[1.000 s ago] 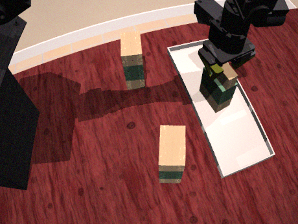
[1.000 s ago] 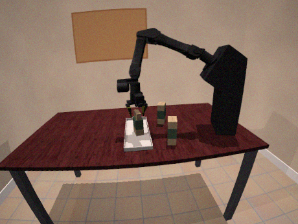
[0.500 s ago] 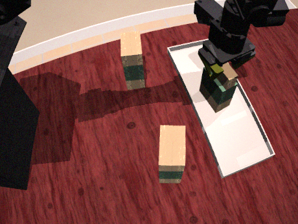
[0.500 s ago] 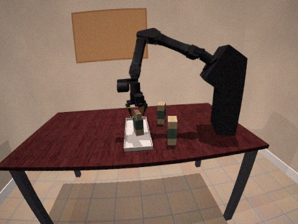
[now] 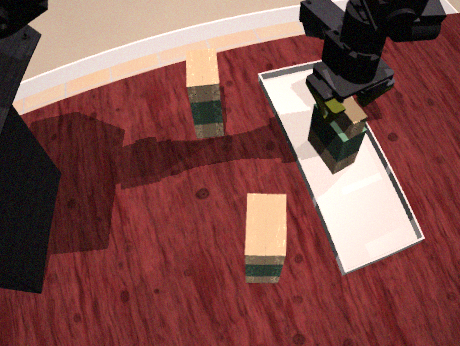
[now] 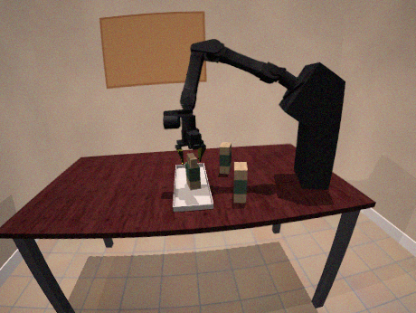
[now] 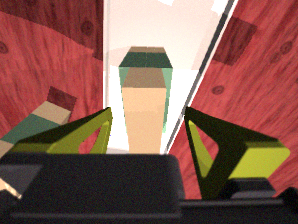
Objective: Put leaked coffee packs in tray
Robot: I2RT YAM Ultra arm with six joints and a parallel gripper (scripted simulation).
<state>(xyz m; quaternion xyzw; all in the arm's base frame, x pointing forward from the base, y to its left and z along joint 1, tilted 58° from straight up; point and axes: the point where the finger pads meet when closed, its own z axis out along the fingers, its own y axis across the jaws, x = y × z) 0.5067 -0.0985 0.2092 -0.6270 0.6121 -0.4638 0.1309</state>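
Now: the white tray 10 mm to the right of my hand and 110 mm below it.
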